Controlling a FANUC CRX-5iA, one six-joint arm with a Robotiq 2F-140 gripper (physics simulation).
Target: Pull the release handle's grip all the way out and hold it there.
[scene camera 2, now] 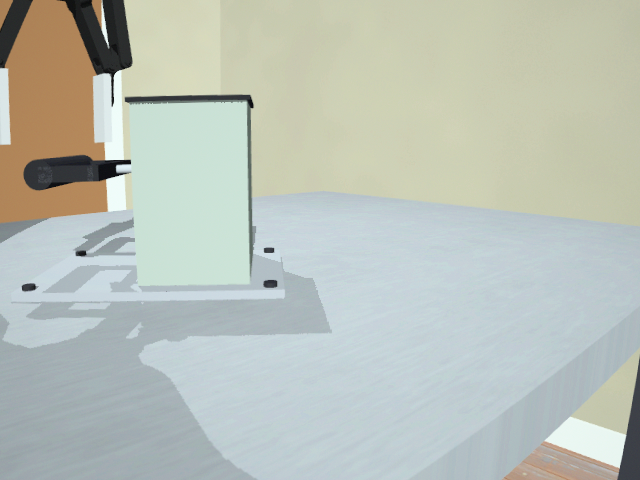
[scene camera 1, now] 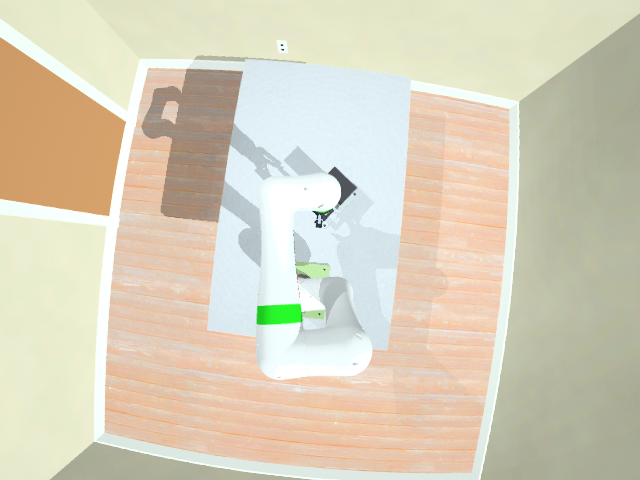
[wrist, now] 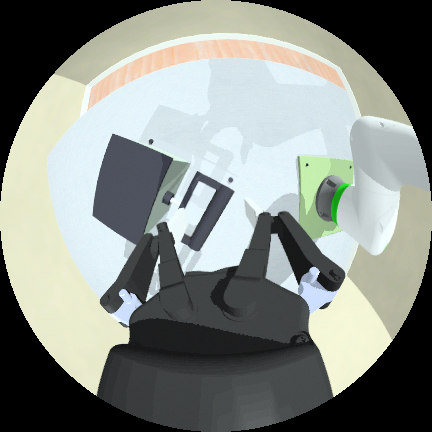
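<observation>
The release handle's dark, frame-shaped grip (scene camera 2: 57, 172) (wrist: 211, 220) sticks out sideways from a pale green housing (scene camera 2: 191, 191) (wrist: 130, 185) with a dark lid. A short length of pale rod shows between grip and housing in scene camera 2. My gripper (scene camera 1: 319, 222) (scene camera 2: 53, 143) (wrist: 214, 210) points down, partly open, with white finger pads apart and nothing between them. In scene camera 2 its tips are a little above the grip, one pad near the housing side and one farther out. In scene camera 1 the arm and gripper hide most of the handle.
The housing stands on a thin light base plate (scene camera 2: 155, 295) with dark bolts, on the pale grey table (scene camera 1: 330, 108) (scene camera 2: 439, 310). The arm's own green mounting plate (scene camera 1: 314, 269) (wrist: 310, 200) is at the robot base. The housing's lid (scene camera 2: 191, 98) rises beside the near finger.
</observation>
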